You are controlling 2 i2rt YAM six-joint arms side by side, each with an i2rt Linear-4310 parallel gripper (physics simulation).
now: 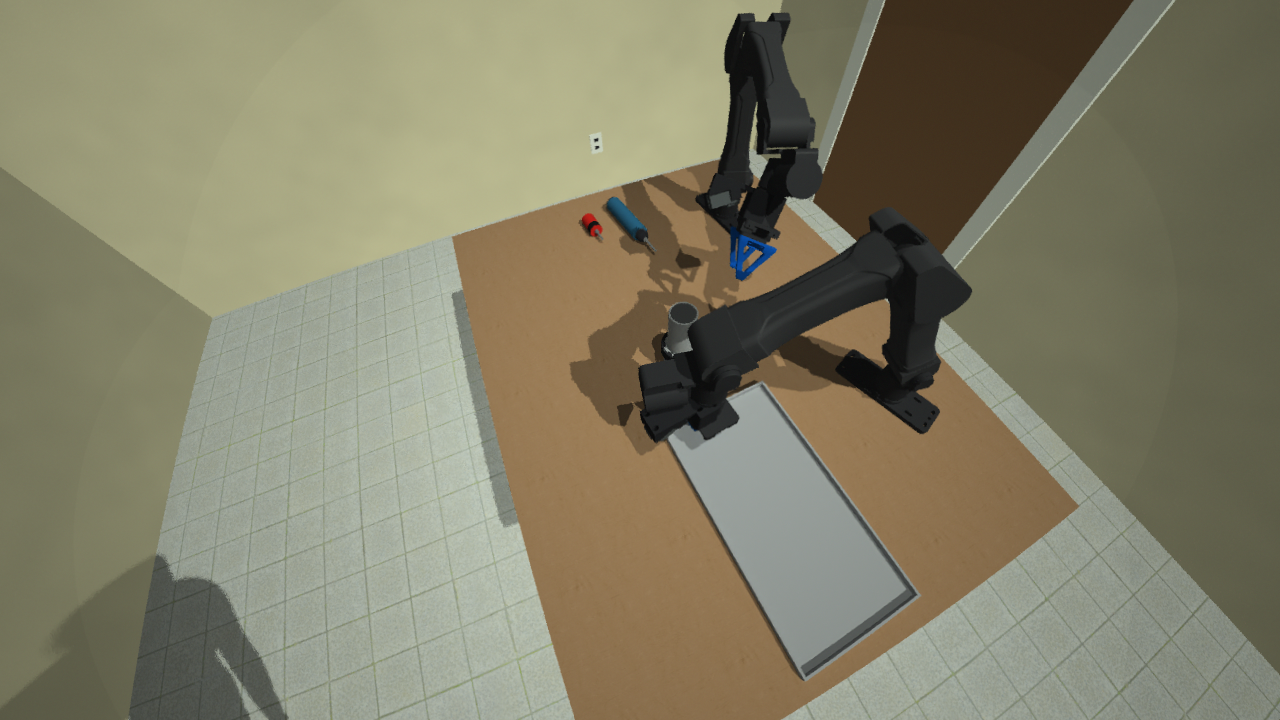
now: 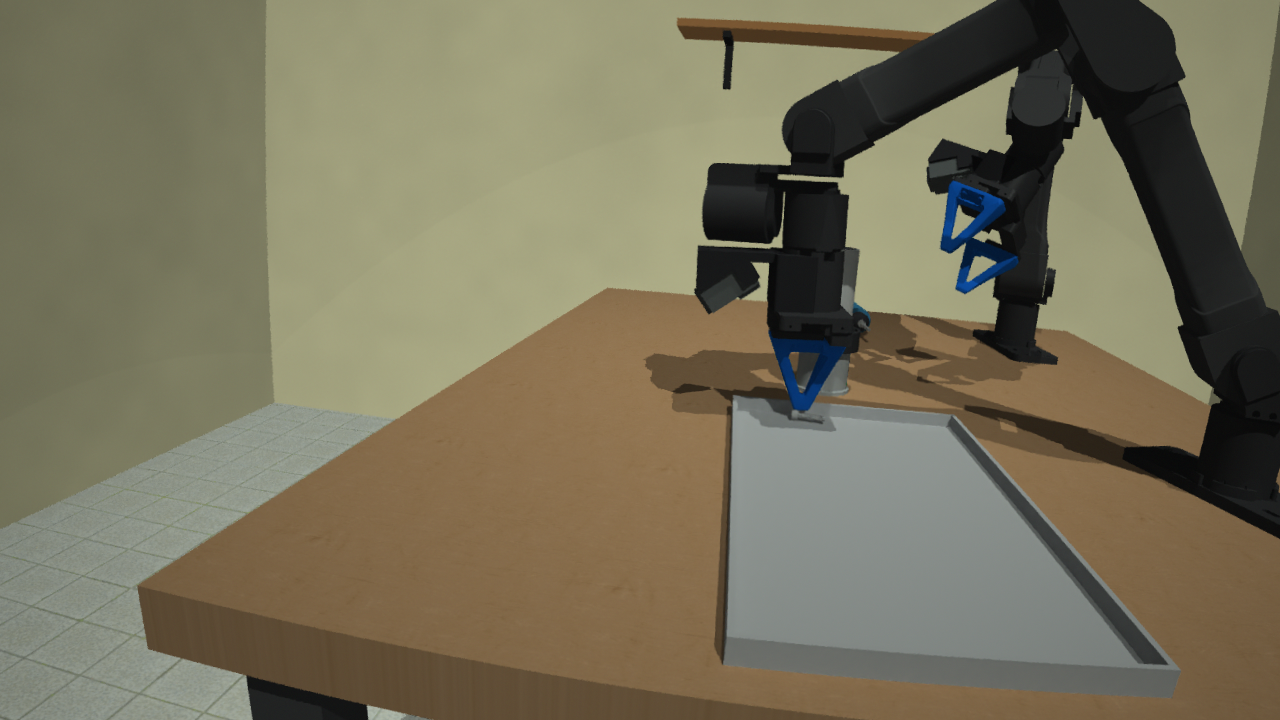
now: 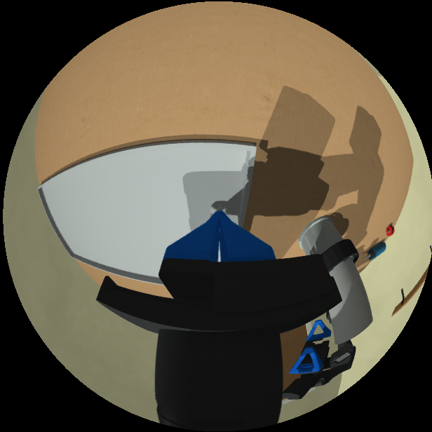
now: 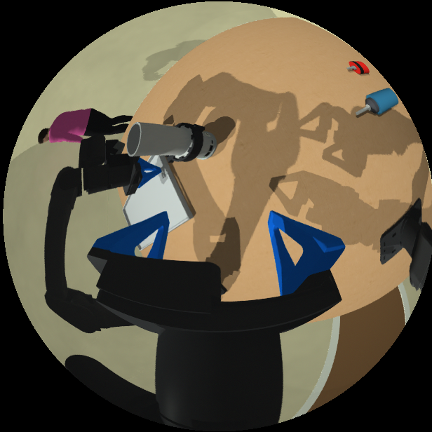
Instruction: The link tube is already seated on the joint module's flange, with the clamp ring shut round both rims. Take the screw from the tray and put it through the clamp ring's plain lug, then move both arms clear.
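Places are measured from the left arm's base along level axes (x ahead, y left, z up), in millimetres.
Pixels of known places: left gripper, fingertip midpoint: [image 2: 800, 409]; right gripper, fingertip midpoint: [image 1: 735, 273] [image 2: 953, 272]; left arm's base, link origin: [image 1: 885, 390] [image 2: 1229, 496]; right arm's base, link origin: [image 1: 724, 214] [image 2: 1011, 348].
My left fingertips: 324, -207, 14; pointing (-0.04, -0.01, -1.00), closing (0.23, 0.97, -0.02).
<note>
Ahead of a thing's pixels: the offset from my left fingertips to its top centre, as dx, dy, dz. "*": to the spot under its first point.
The screw {-5, +7, +1} [image 2: 810, 418] [image 3: 218, 205] lies in the far end of the grey tray {+10, +192, +2} [image 1: 787, 510] [image 2: 895, 537] [image 3: 125, 200], directly below my left fingertips. My left gripper [image 2: 802, 408] [image 3: 219, 216] is shut, its tips together at the screw; no grip on it can be made out. The link tube {-74, -125, +146} [image 1: 680, 333] [image 3: 352, 300] [image 4: 157, 139] stands upright on the joint module [image 3: 318, 235] [image 4: 210, 143], with the black clamp ring [image 3: 341, 255] [image 4: 194, 142] round the joint. The plain lug cannot be made out. My right gripper [image 2: 955, 270] [image 4: 218, 216] is open and empty, raised above the table away from the tube.
A blue screwdriver-like tool {* -277, -512, +25} [image 1: 626, 217] [image 4: 382, 101] and a smaller red tool {-205, -558, +20} [image 1: 590, 223] [image 4: 359, 67] lie near the wall side of the table. The tube stands close beyond the tray's far end, next to my left arm. A shelf [image 2: 805, 35] is on the wall.
</note>
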